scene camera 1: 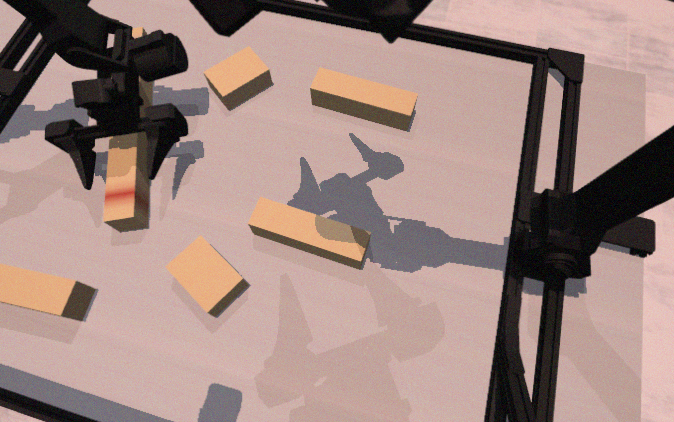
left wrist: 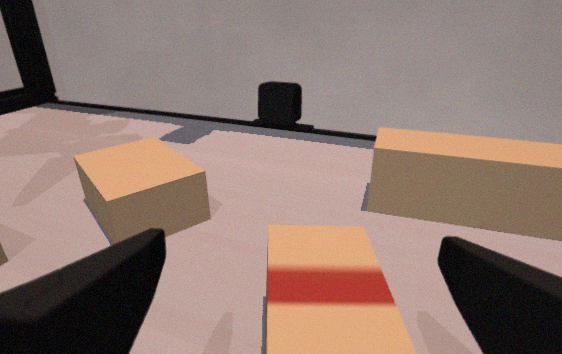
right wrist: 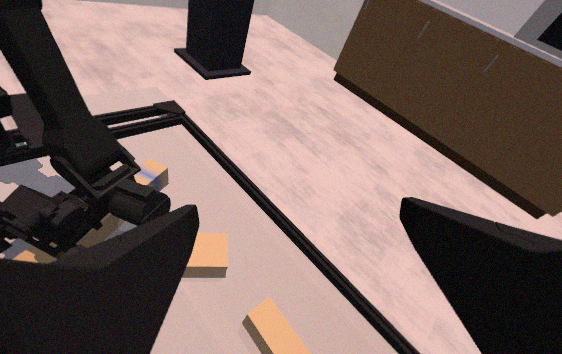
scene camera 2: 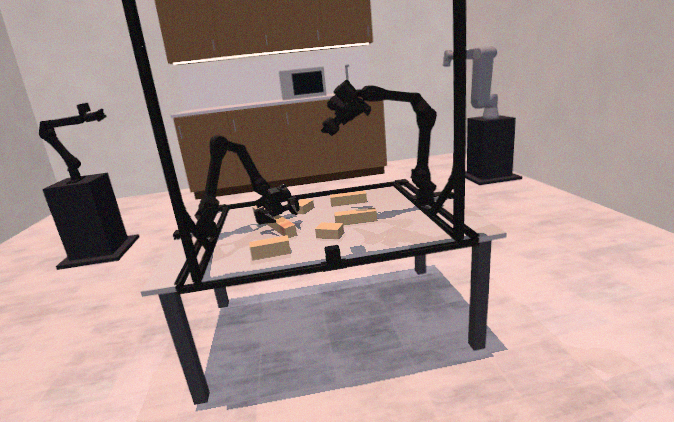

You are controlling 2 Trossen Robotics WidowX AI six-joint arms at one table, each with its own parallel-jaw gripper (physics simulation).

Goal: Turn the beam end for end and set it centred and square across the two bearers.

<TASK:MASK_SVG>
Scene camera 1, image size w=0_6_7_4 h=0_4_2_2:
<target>my left gripper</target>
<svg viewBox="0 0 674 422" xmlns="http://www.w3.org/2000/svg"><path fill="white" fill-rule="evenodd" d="M126 72L113 73L111 76L72 82L75 107L87 109L87 115L95 119L97 125L84 127L76 120L70 119L51 122L45 127L44 140L70 155L83 187L87 190L91 190L94 179L96 152L92 149L95 147L95 139L145 131L148 141L148 178L154 180L174 143L179 142L180 137L188 135L187 120L172 103L149 106L145 109L146 117L140 118L140 106L143 106L143 99L139 96L138 84L131 80Z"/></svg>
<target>long beam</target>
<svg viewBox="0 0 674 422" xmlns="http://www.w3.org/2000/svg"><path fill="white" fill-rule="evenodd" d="M145 131L109 137L103 222L119 232L148 228L150 179L147 172L148 141ZM139 76L139 96L143 99L143 106L140 106L140 118L146 117L145 109L152 106L153 81L146 82ZM132 29L132 36L134 38L148 35L143 27Z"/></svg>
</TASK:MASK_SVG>
